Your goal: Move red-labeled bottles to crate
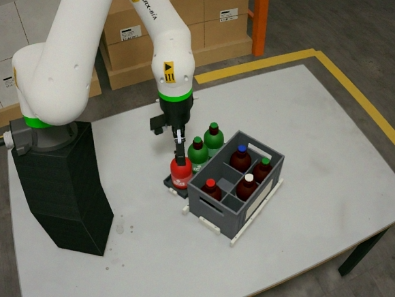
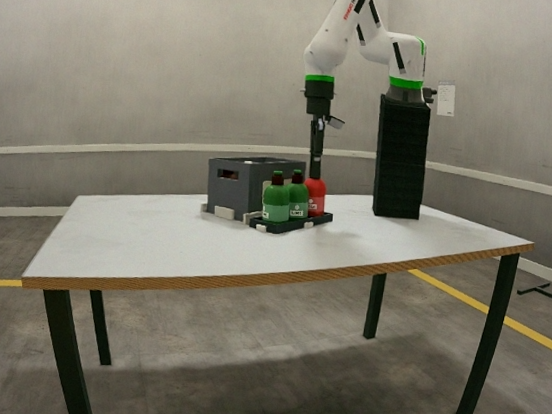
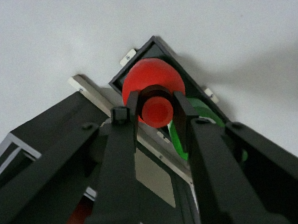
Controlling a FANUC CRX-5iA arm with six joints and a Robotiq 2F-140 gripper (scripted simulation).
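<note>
Now: hand 8 cm above the red-labeled bottle. The rest, counted from my hand: dark tray 16 cm below, 8 cm ahead, 3 cm to the left; grey crate 15 cm to the right, 13 cm ahead, 9 cm below.
</note>
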